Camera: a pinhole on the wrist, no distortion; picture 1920 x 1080 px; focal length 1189.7 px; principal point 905.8 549.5 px. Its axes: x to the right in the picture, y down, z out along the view. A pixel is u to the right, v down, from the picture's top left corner.
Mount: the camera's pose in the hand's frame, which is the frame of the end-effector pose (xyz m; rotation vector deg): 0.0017 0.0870 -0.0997 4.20 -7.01 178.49
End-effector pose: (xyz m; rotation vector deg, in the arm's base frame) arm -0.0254 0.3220 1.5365 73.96 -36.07 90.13
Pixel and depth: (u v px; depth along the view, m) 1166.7 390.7 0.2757
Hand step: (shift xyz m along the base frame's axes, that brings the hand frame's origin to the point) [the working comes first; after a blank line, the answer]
In the camera's frame: 0.0605 -0.0368 0.2757

-0.0158 -0.2099 0.0313
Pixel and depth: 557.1 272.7 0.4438
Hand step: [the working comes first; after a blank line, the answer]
In the camera's frame: -0.1301 -0.1033 0.4438

0.0174 -0.2976 0.2766
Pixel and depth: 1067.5 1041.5 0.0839
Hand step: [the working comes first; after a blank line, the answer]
In the camera's frame: 0.0114 0.0347 0.0839

-0.0496 -0.0051 -0.0036
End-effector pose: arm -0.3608 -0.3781 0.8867 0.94 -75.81 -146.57
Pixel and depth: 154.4 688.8 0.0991
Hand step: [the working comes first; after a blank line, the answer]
In the camera's frame: -0.0626 0.0116 0.0991

-0.0506 -0.0565 0.0579
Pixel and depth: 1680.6 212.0 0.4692
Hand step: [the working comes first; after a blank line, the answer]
In the camera's frame: 0.3056 -0.1331 0.4692

0.2610 0.2755 0.3513
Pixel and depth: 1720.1 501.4 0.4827
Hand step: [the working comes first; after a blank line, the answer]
In the camera's frame: 0.3304 -0.0195 0.4827

0.2608 0.3491 0.2603
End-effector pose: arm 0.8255 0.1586 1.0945 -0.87 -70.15 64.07
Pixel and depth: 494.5 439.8 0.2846
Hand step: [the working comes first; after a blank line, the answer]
In the camera's frame: -0.0984 -0.0262 0.2846

-0.2032 0.0257 0.1078
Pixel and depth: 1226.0 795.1 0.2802
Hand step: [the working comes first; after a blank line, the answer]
In the camera's frame: 0.0754 0.0578 0.2802

-0.1329 -0.1327 0.0225
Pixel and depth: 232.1 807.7 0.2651
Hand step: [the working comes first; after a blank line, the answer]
In the camera's frame: -0.1501 0.0575 0.2651

-0.1311 0.0319 0.1774
